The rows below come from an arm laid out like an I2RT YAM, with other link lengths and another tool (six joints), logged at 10 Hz.
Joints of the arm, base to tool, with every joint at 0 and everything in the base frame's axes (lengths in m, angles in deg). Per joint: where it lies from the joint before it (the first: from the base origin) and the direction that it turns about. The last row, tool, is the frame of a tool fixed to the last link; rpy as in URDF.
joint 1: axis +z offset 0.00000 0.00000 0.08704
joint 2: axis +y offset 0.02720 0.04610 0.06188
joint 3: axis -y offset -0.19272 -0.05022 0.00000
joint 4: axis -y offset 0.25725 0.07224 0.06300
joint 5: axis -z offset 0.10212 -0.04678 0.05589
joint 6: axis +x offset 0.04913 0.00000 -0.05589
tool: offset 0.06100 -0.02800 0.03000 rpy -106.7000 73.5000 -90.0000
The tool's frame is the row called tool.
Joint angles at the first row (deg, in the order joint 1, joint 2, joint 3, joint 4, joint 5, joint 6):
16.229, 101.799, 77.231, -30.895, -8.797, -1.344
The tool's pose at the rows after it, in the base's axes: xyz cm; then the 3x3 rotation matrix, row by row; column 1 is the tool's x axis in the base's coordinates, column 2 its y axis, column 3 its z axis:
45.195 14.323 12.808; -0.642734 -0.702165 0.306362; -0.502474 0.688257 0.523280; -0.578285 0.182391 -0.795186
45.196 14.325 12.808; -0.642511 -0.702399 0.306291; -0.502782 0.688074 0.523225; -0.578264 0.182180 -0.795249
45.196 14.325 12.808; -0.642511 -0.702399 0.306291; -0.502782 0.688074 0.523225; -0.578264 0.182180 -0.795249
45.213 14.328 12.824; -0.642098 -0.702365 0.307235; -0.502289 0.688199 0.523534; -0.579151 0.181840 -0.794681
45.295 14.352 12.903; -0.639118 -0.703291 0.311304; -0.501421 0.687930 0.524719; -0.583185 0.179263 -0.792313
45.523 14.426 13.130; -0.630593 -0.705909 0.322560; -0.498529 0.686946 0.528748; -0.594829 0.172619 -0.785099
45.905 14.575 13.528; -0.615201 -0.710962 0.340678; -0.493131 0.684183 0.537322; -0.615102 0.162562 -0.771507
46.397 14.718 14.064; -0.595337 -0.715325 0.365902; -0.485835 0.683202 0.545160; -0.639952 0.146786 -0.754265
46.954 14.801 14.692; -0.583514 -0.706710 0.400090; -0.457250 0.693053 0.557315; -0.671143 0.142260 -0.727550
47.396 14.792 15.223; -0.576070 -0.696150 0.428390; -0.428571 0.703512 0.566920; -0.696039 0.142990 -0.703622
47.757 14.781 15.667; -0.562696 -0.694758 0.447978; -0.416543 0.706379 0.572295; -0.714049 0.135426 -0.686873
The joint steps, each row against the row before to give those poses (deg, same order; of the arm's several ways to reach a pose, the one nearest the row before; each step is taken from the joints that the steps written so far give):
0.000, -0.002, -0.001, -0.001, -0.001, 0.000
0.000, 0.003, 0.002, 0.002, 0.001, -0.022
0.000, 0.000, 0.000, 0.000, 0.000, 0.000
-0.001, -0.001, -0.002, 0.066, -0.001, 0.021
0.000, 0.001, 0.002, 0.305, 0.000, 0.001
0.000, -0.003, -0.002, 0.874, -0.043, 0.021
0.000, 0.002, 0.003, 1.507, -0.197, 0.044
0.000, 0.001, -0.001, 1.969, -0.022, 0.087
0.001, -0.003, -0.001, 2.403, 0.000, 1.465
-0.066, -0.020, 0.022, 1.902, 0.000, 1.487
-0.110, -0.001, 0.020, 1.487, -0.022, 0.393

